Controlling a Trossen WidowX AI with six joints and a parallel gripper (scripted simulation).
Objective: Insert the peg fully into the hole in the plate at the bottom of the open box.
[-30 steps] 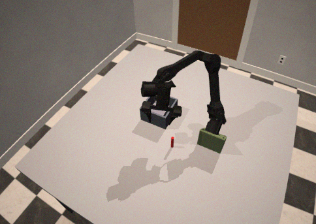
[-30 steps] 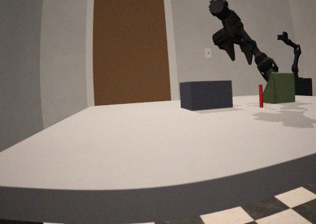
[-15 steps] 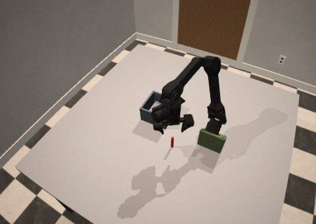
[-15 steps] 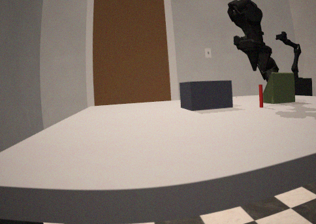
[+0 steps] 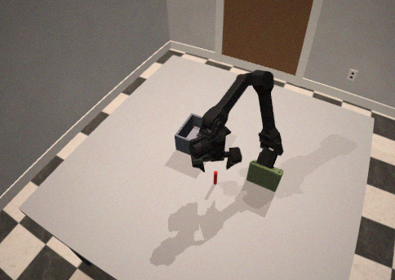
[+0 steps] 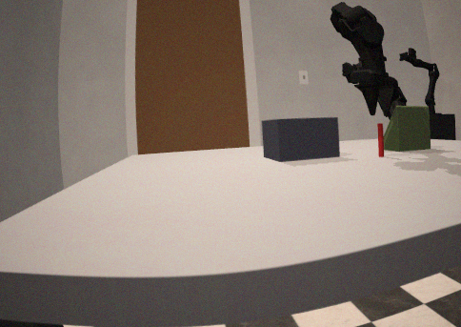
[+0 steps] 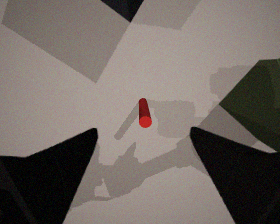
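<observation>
Right now my hand is 90 mm above the red peg. The rest, counted from my hand: box (180 mm ahead, 150 mm to the right, 110 mm below).
</observation>
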